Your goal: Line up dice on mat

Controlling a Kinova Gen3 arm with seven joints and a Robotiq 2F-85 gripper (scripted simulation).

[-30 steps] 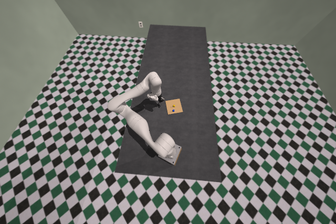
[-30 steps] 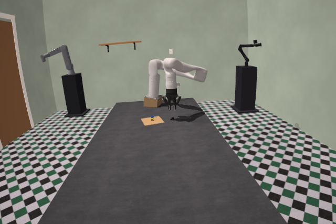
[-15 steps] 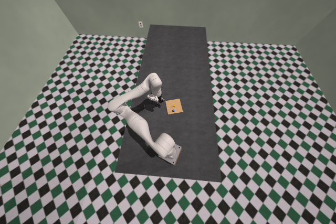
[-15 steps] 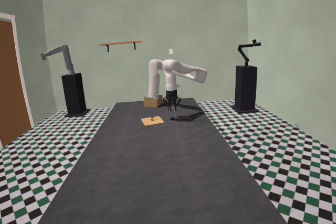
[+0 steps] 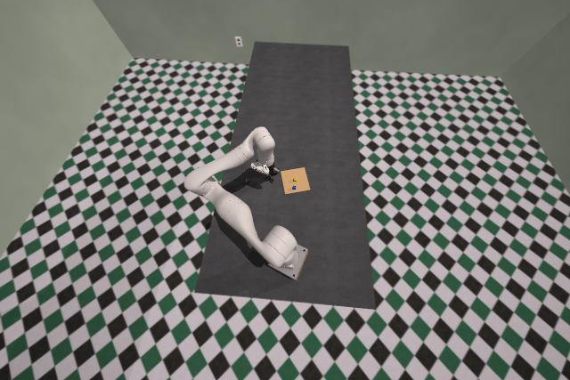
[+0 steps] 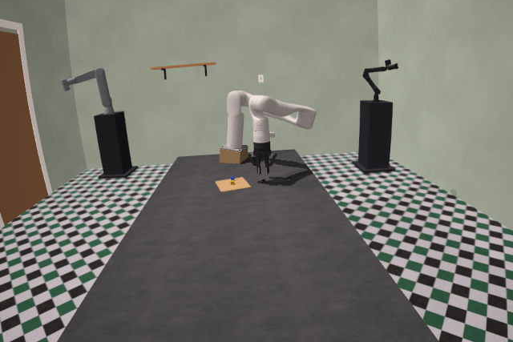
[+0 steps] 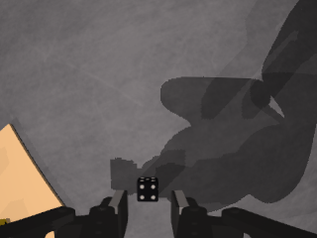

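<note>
My hand is 5 cm above the black die. Also, from my hand: blue die 5 cm behind, 15 cm to the right, 5 cm below; then yellow die 15 cm to the right, 5 cm below; then tan mat 15 cm to the right, 6 cm below.
</note>
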